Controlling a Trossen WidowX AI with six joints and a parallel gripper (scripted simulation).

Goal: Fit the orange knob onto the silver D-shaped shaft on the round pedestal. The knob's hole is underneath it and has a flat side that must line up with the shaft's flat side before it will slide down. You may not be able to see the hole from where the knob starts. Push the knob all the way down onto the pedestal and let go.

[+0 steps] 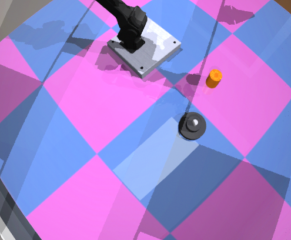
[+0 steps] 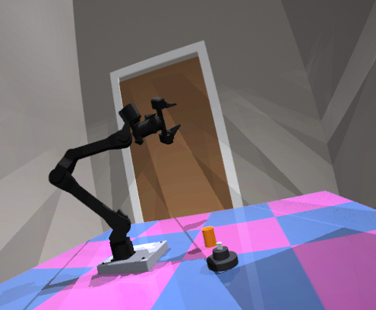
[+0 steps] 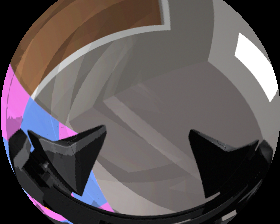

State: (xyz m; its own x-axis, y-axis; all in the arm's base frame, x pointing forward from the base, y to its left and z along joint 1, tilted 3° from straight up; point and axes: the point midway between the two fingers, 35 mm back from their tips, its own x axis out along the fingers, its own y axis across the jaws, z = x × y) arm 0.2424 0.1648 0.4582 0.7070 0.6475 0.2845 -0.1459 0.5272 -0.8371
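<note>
The orange knob lies 4 cm ahead of my gripper tip, 12 cm to the right of it and 46 cm below it. Round my gripper tip: pedestal with D-shaped shaft 9 cm ahead, 27 cm to the right, 47 cm below.
</note>
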